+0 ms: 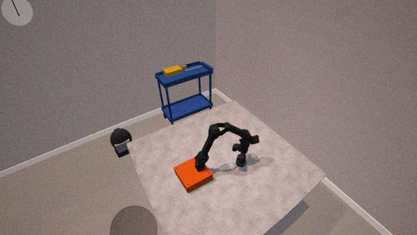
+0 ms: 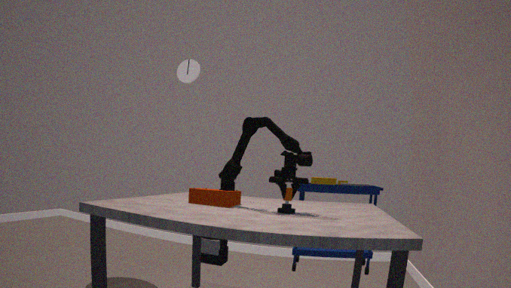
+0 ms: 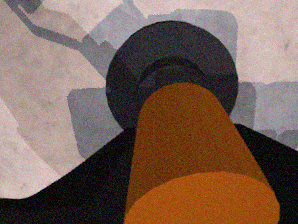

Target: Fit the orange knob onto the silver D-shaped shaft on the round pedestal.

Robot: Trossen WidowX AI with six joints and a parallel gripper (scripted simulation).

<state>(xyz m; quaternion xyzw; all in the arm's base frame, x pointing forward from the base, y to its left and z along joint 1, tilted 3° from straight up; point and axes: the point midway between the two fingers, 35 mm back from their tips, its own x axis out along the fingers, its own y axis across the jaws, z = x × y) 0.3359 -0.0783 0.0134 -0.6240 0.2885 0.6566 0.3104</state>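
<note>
The orange knob lies 30 mm above my gripper tip. The rest, counted from my gripper tip: pedestal (40 mm below).
</note>
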